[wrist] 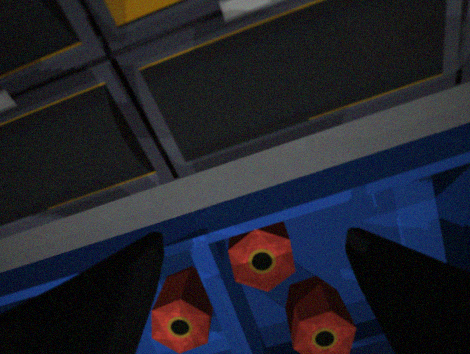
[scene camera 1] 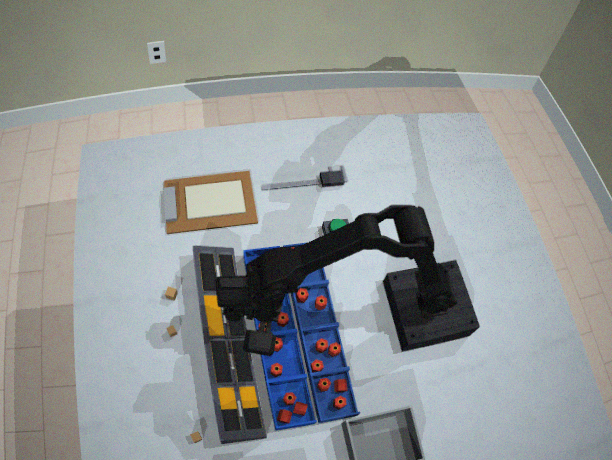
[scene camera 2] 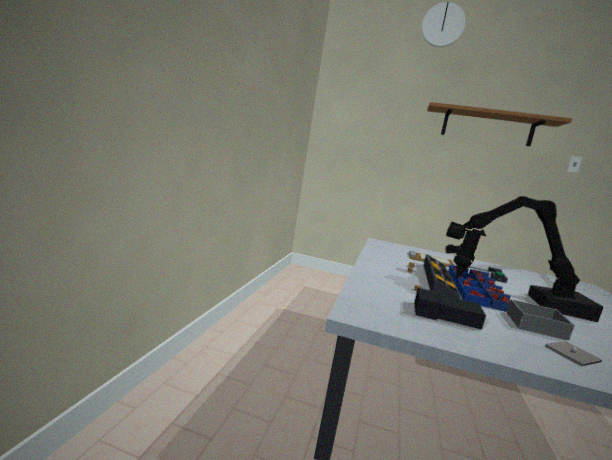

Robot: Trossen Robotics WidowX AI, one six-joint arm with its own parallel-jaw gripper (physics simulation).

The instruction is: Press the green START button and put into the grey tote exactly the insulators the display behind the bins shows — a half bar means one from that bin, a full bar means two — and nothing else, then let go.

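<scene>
My gripper is open and empty. In the wrist view its fingertips are on either side of an upright red-orange insulator; a second insulator is near the right finger, and a third is across a divider by the left finger. Two rows of blue bins hold more insulators and some red blocks. The grey display shows a tall orange bar and two half bars; the arm covers part of it. The green button shows beside the arm. The grey tote is partly cut off in scene camera 1.
The black arm base stands right of the bins. A clipboard and a caliper-like tool lie beyond the bins. Small wooden blocks lie left of the display. A flat grey plate lies near the tote.
</scene>
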